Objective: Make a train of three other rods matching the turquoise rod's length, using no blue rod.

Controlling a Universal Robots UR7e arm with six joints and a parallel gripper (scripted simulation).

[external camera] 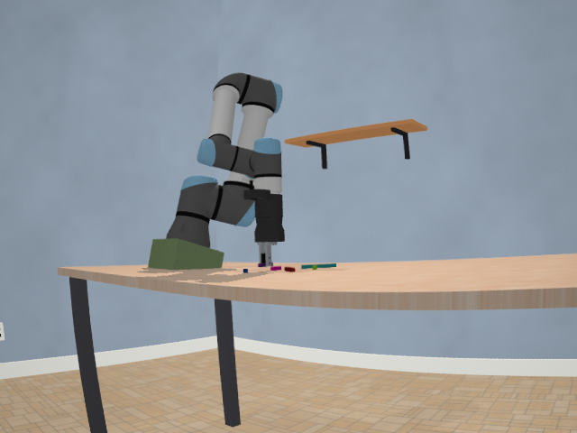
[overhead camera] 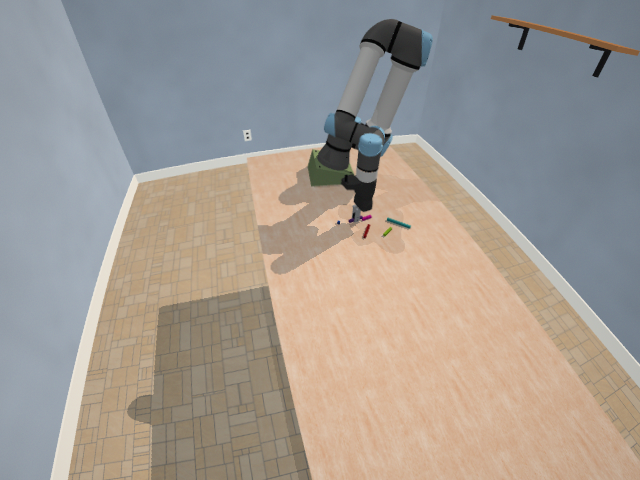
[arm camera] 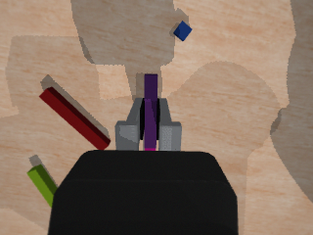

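Now: hand 10 mm above the purple rod. The rest, counted from my hand: lime rod 120 mm to the left, 70 mm ahead, 30 mm below; blue rod 70 mm to the right, 30 mm below; red rod 60 mm ahead, 30 mm to the left, 30 mm below.
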